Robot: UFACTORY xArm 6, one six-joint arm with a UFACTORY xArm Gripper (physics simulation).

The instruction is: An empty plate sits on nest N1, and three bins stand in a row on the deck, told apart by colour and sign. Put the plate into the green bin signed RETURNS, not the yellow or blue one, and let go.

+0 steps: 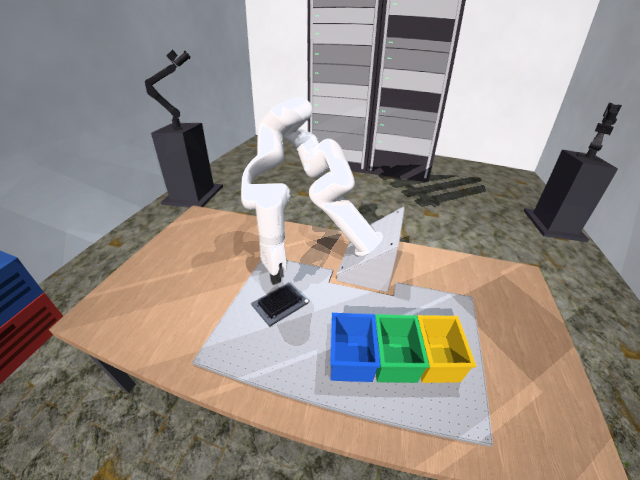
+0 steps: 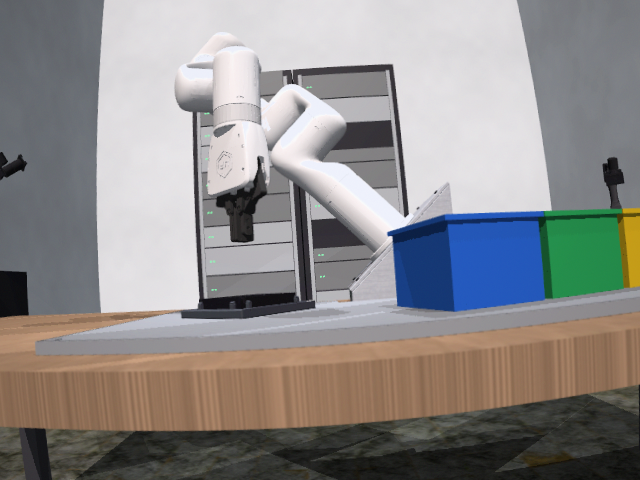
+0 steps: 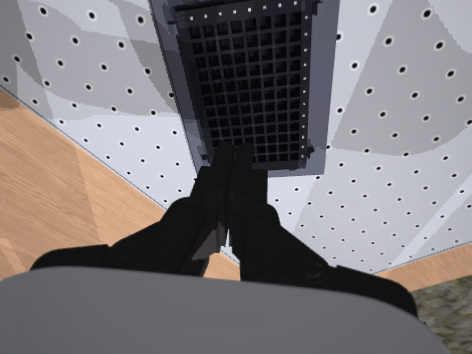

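The black plate with a grid of wells sits on the dark grey nest at the left of the deck. My gripper is shut and empty, fingertips together, and hangs above the plate, clear of it. The green bin stands between the blue bin and the yellow bin. The inside floor of the green bin shows no plate. The signs do not show.
The perforated deck lies on the wooden table. The arm's slanted metal mount stands behind the bins. The three bins touch side by side, right of the nest, with raised walls.
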